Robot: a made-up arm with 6 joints. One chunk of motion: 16 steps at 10 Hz.
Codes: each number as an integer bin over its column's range. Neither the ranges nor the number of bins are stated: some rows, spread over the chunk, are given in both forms.
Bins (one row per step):
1: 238 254 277 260 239 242
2: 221 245 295 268 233 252
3: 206 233 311 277 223 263
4: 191 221 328 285 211 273
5: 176 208 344 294 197 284
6: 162 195 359 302 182 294
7: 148 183 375 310 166 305
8: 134 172 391 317 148 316
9: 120 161 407 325 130 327
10: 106 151 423 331 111 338
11: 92 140 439 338 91 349
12: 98 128 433 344 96 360
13: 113 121 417 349 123 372
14: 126 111 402 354 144 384
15: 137 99 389 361 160 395
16: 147 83 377 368 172 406
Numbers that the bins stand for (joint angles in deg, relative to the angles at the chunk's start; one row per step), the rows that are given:
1: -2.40 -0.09 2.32 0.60 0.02 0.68
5: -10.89 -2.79 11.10 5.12 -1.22 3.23
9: -18.56 -5.55 19.36 9.25 -3.18 5.84
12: -21.58 -7.49 22.77 11.78 -4.18 7.84
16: -14.86 -10.13 15.43 14.97 -1.95 10.63
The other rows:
2: -4.73 -0.62 4.68 1.66 -0.16 1.29
3: -6.78 -1.32 6.78 2.86 -0.45 1.95
4: -8.84 -2.03 9.01 3.93 -0.81 2.56
6: -12.81 -3.55 13.07 6.19 -1.66 3.84
7: -14.73 -4.26 15.17 7.25 -2.13 4.50
8: -16.64 -4.90 17.27 8.18 -2.66 5.17
10: -20.48 -6.14 21.46 10.05 -3.74 6.50
11: -22.40 -6.78 23.56 10.98 -4.33 7.17
13: -19.52 -7.90 20.68 12.44 -3.39 8.57
14: -17.74 -8.48 18.71 13.11 -2.77 9.30
15: -16.23 -9.19 17.00 14.04 -2.30 9.96

